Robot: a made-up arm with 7 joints. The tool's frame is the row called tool.
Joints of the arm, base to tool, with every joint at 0 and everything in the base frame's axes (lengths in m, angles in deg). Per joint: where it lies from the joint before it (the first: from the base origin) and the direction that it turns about. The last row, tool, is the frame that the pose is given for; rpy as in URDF.
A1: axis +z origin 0 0 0.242
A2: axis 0 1 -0.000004 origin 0 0 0
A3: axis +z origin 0 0 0.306
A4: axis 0 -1 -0.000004 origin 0.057 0 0
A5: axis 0 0.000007 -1 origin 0.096 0 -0.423
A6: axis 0 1 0.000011 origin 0 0 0
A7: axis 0 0.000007 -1 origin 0.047 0 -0.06
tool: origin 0 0 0 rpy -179.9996 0 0
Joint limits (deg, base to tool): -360..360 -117.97..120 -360..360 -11..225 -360..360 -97..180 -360..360
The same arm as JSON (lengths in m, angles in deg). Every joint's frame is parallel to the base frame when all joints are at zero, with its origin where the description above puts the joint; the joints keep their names.
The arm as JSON. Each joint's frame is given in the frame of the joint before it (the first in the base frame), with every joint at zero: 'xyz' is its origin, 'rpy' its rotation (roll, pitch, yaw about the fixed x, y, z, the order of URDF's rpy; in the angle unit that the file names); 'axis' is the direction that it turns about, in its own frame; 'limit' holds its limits. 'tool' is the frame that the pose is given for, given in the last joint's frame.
{"units": {"length": "m", "angle": "deg"}, "joints": [{"name": "A1", "type": "revolute", "origin": {"xyz": [0.0, 0.0, 0.242], "rpy": [0.0, 0.0, 0.0]}, "axis": "+z", "limit": {"lower": -360.0, "upper": 360.0}}, {"name": "A2", "type": "revolute", "origin": {"xyz": [0.0, 0.0, 0.0], "rpy": [0.0, 0.0, 0.0]}, "axis": "+y", "limit": {"lower": -117.97, "upper": 120.0}}, {"name": "A3", "type": "revolute", "origin": {"xyz": [0.0, 0.0, 0.306], "rpy": [0.0, 0.0, 0.0]}, "axis": "+z", "limit": {"lower": -360.0, "upper": 360.0}}, {"name": "A4", "type": "revolute", "origin": {"xyz": [0.057, 0.0, 0.0], "rpy": [0.0, 0.0, 0.0]}, "axis": "-y", "limit": {"lower": -11.0, "upper": 225.0}}, {"name": "A5", "type": "revolute", "origin": {"xyz": [0.096, 0.0, -0.423], "rpy": [0.0, 0.0, 0.0]}, "axis": "-z", "limit": {"lower": -360.0, "upper": 360.0}}, {"name": "A6", "type": "revolute", "origin": {"xyz": [0.0, 0.0, 0.0], "rpy": [0.0, 0.0, 0.0]}, "axis": "+y", "limit": {"lower": -97.0, "upper": 180.0}}, {"name": "A7", "type": "revolute", "origin": {"xyz": [0.047, 0.0, -0.06], "rpy": [0.0, 0.0, 0.0]}, "axis": "-z", "limit": {"lower": -360.0, "upper": 360.0}}], "tool": {"origin": {"xyz": [0.0, 0.0, 0.0], "rpy": [-180.0, 0.0, 0.0]}}}
